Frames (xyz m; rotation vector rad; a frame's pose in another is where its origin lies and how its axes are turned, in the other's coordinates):
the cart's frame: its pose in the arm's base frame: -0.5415 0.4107 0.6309 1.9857 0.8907 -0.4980
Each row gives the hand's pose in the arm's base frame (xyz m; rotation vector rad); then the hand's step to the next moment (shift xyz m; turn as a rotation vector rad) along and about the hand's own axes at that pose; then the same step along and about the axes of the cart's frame.
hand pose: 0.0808 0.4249 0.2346 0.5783 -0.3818 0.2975
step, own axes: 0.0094 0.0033 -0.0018 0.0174 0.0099 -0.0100
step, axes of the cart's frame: 0.0044 0.0062 -0.0067 0.0133 0.0073 -0.0164
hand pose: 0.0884 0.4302 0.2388 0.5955 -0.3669 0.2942
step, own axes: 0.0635 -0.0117 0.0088 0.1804 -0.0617 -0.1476
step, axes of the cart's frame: 0.0200 0.0609 -0.0115 0.2168 0.1032 -0.0222
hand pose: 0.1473 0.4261 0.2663 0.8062 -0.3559 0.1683
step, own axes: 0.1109 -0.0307 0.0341 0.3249 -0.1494 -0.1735
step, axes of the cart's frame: 0.0237 0.1168 0.0144 0.3244 0.2287 0.0216
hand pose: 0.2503 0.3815 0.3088 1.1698 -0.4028 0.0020
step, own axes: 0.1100 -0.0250 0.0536 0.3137 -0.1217 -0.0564
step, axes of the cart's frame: 0.0098 0.1132 0.0519 0.2158 0.2556 0.0672
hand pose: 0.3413 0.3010 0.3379 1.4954 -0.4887 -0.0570
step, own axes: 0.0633 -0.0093 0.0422 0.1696 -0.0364 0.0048
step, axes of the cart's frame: 0.0000 0.0604 0.0472 0.0736 0.1499 0.0471
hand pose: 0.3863 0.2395 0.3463 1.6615 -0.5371 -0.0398
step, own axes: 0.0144 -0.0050 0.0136 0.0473 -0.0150 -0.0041
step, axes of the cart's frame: 0.0016 0.0120 0.0165 0.0272 0.0404 0.0105
